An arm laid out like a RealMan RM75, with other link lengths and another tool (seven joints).
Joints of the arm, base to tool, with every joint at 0 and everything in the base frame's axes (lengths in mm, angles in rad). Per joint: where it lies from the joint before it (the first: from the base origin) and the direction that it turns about. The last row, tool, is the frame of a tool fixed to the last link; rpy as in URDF.
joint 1: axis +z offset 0 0 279
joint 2: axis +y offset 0 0 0
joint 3: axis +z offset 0 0 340.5
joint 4: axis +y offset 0 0 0
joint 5: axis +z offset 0 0 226.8
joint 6: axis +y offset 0 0 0
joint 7: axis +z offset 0 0 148.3
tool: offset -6 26 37 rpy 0.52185 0 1.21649
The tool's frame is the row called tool.
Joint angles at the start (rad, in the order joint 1, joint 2, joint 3, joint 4, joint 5, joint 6, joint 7): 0.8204, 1.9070, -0.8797, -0.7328, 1.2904, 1.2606, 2.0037
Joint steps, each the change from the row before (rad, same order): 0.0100, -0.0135, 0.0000, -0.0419, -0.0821, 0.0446, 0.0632; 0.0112, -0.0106, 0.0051, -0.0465, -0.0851, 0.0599, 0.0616; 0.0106, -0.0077, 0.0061, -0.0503, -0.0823, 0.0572, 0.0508; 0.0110, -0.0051, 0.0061, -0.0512, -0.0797, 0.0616, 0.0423; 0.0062, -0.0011, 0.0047, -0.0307, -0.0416, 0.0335, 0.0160
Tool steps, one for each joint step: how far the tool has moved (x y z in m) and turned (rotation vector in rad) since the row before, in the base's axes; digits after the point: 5 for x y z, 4 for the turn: -0.00078, -0.00191, 0.00689, -0.0377, -0.0635, -0.0077; -0.00125, -0.00381, 0.00687, -0.0426, -0.0651, -0.0089; -0.00097, -0.00346, 0.00800, -0.0306, -0.0688, -0.0082; -0.00101, -0.00428, 0.00779, -0.0288, -0.0705, -0.0077; -0.00133, -0.00217, 0.00473, -0.0111, -0.0387, 0.0008
